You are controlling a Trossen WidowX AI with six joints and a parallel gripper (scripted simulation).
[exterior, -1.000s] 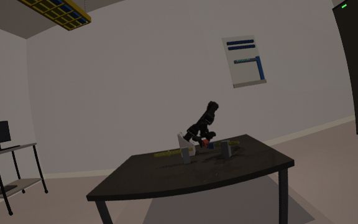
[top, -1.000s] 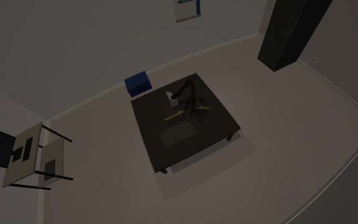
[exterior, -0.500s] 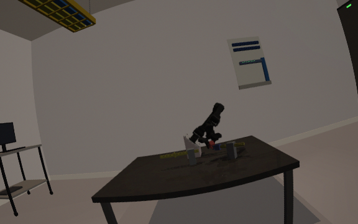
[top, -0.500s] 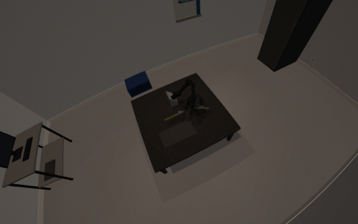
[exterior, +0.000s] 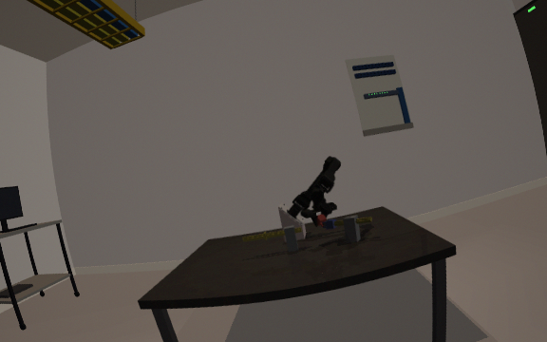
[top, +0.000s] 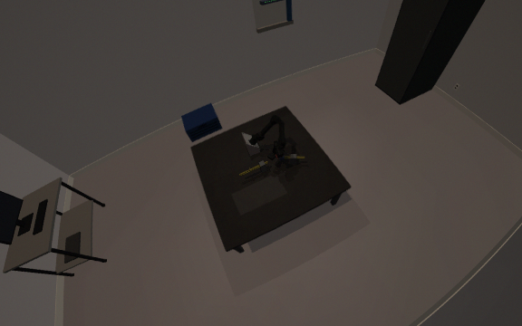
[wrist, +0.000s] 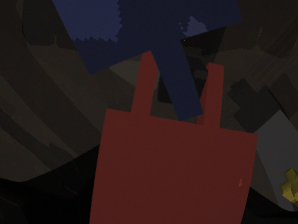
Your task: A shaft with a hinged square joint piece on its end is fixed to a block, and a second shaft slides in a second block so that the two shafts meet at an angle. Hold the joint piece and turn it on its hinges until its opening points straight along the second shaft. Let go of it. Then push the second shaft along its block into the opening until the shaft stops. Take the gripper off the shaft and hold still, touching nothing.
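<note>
My gripper tip is 2 cm short of the red square joint piece, 1 cm to the right of it and 3 cm below it.
</note>
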